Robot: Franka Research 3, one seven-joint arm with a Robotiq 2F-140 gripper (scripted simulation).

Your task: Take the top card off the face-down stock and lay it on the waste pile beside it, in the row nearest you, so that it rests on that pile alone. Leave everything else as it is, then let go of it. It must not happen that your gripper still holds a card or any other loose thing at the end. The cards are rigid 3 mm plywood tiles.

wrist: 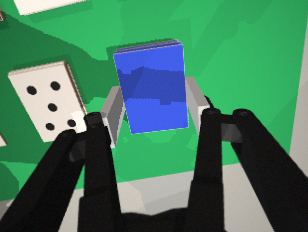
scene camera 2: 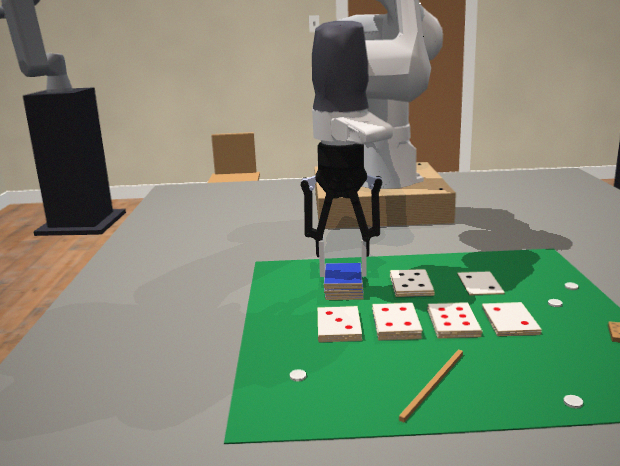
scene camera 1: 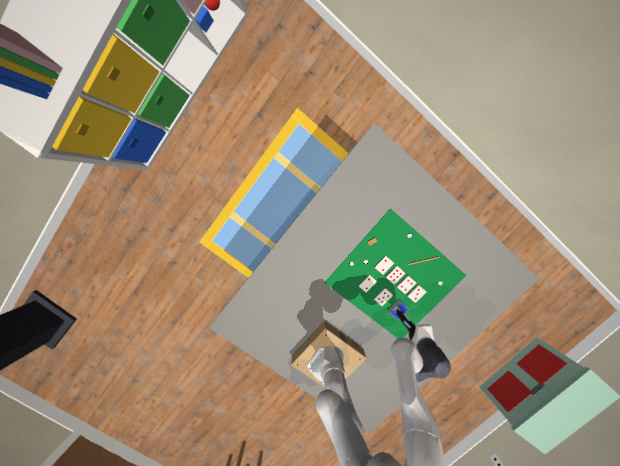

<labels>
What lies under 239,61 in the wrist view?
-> A green mat.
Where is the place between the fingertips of my gripper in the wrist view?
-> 154,93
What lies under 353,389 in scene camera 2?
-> A green mat.
</labels>
